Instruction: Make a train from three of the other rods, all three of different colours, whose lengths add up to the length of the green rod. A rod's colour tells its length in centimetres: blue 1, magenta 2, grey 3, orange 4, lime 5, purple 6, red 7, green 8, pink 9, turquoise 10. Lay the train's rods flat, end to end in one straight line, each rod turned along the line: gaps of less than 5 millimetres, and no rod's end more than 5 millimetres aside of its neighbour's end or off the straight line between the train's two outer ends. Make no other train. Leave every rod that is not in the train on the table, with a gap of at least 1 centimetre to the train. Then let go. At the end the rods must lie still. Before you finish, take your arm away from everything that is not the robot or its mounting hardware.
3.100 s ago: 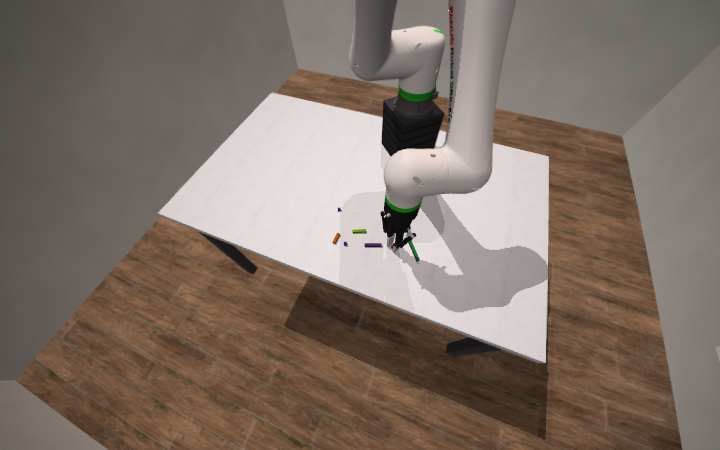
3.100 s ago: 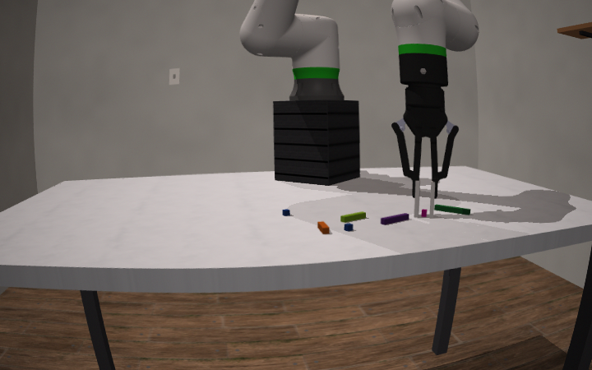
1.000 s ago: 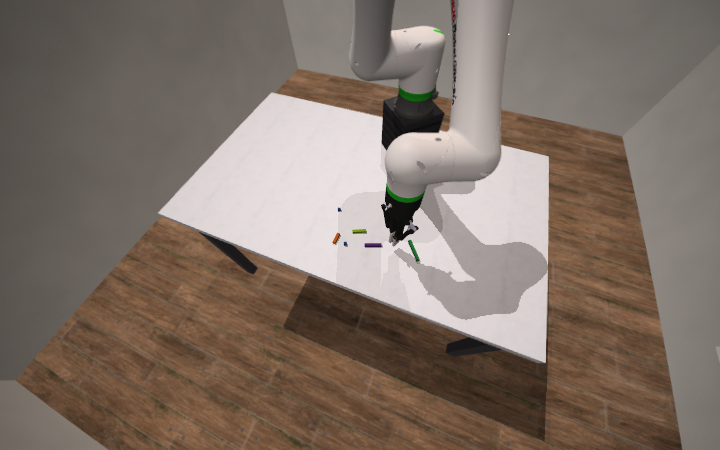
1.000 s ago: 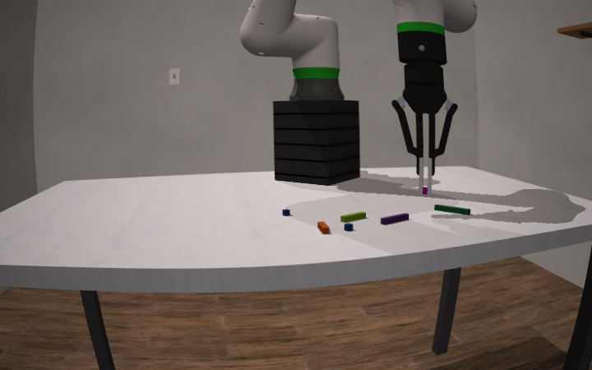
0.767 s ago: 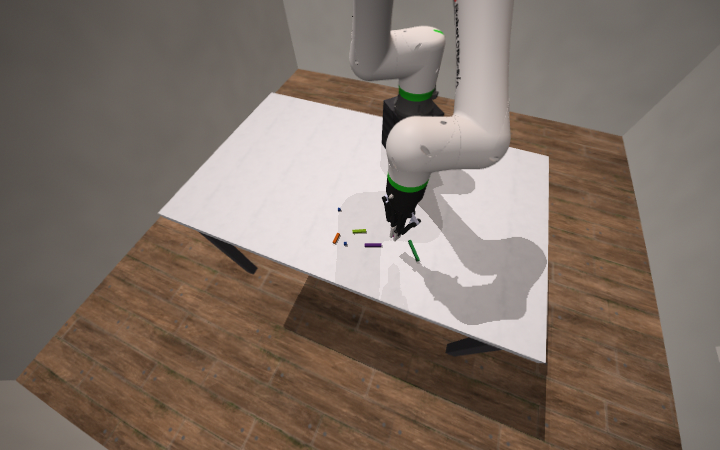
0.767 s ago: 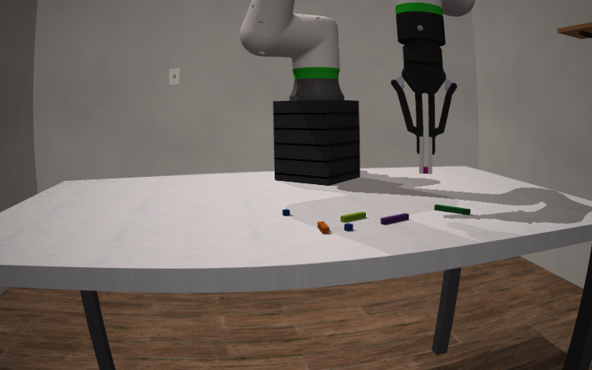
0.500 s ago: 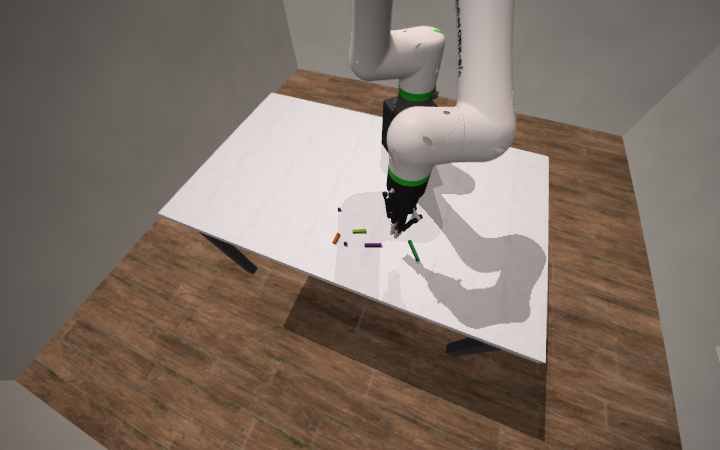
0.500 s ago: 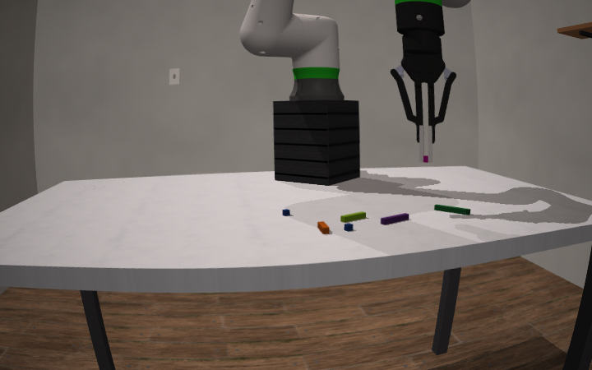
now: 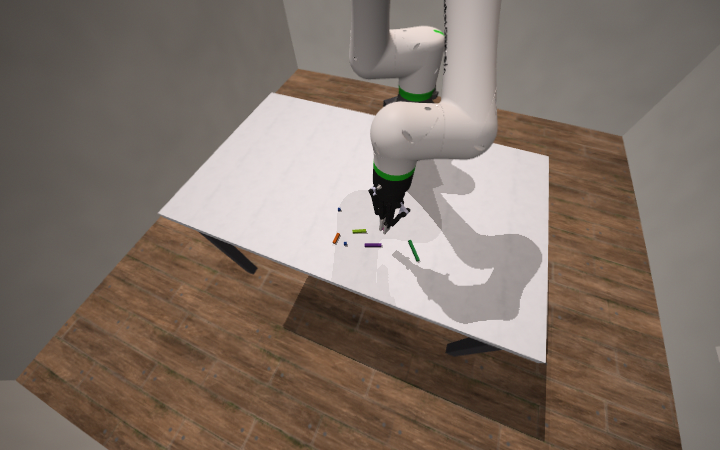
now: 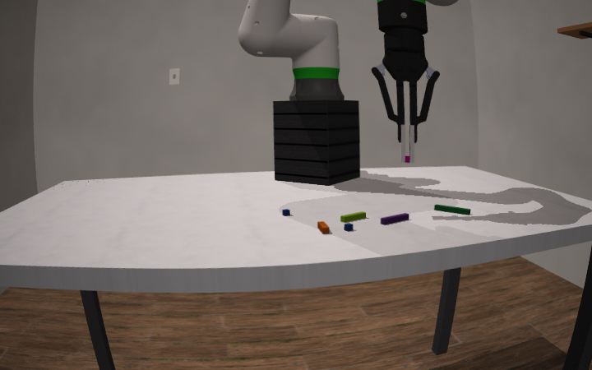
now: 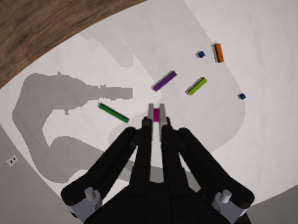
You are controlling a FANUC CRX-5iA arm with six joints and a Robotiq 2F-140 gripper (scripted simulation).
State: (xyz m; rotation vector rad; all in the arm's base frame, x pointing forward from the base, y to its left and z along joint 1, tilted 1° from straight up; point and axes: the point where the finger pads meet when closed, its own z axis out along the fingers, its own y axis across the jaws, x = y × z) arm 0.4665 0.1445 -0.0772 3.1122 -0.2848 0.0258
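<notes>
The lime rod is 100 mm to the right of my hand and 130 mm below it. Round my hand: magenta rod (10 mm behind, 30 mm below); green rod (30 mm behind, 110 mm to the left, 130 mm below); purple rod (30 mm ahead, 30 mm to the right, 130 mm below).
</notes>
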